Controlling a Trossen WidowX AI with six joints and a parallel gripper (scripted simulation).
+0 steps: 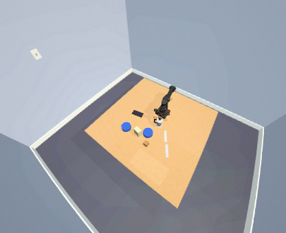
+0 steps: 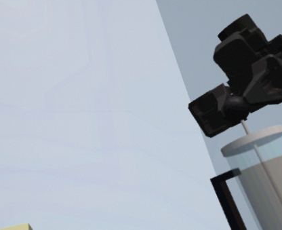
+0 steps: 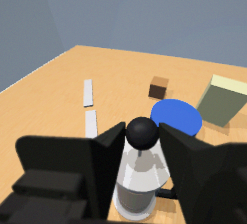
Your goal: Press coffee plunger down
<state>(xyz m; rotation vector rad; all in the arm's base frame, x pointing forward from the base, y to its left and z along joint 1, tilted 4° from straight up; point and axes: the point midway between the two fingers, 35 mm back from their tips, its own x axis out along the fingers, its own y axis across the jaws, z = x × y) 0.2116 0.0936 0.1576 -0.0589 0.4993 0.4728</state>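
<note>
Right now the coffee press is 10 mm behind my gripper tip, 20 mm to the right of it and 90 mm below it. Also, from my gripper tip: brown cube: 270 mm ahead, 50 mm to the left, 150 mm below.
</note>
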